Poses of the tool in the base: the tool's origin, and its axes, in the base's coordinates. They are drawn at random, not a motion.
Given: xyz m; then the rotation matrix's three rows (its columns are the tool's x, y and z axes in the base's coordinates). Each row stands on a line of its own.
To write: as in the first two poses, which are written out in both.
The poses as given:
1:
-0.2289 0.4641 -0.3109
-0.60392 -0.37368 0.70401
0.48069 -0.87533 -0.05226
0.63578 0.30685 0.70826
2:
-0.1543 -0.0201 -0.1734
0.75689 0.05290 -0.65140
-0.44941 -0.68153 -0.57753
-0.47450 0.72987 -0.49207
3:
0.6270 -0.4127 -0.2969
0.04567 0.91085 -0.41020
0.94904 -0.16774 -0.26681
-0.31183 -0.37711 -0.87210
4:
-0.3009 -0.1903 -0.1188
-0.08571 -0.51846 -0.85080
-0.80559 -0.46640 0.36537
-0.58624 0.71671 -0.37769
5:
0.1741 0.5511 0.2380
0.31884 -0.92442 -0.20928
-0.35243 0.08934 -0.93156
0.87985 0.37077 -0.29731
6:
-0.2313 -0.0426 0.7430
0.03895 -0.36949 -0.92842
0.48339 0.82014 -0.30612
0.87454 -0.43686 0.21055
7:
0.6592 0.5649 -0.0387
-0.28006 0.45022 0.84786
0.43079 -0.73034 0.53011
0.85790 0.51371 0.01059
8:
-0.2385 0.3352 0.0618
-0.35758 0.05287 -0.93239
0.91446 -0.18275 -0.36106
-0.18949 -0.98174 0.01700
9:
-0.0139 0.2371 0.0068
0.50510 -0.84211 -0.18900
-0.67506 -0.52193 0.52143
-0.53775 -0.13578 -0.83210
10:
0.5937 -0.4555 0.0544
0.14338 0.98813 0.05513
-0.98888 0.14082 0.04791
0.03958 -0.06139 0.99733
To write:
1: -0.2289 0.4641 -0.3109 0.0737 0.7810 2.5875
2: -0.1543 -0.0201 -0.1734 2.2765 -0.7094 -0.0698
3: 0.6270 -0.4127 -0.2969 2.8447 -0.4227 -1.5207
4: -0.3009 -0.1903 -0.1188 -2.3728 -1.0175 1.7346
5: 0.1741 0.5511 0.2380 1.8797 -0.2108 1.2387
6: -0.2313 -0.0426 0.7430 0.9683 -1.1901 1.4658
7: 0.6592 0.5649 -0.0387 -1.5508 1.0119 -2.1273
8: -0.2385 0.3352 0.0618 1.5237 -1.2010 -2.9948
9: -0.0139 0.2371 0.0068 -2.5818 -0.1901 1.0305
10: 0.5937 -0.4555 0.0544 -0.0480 0.0552 -1.4267
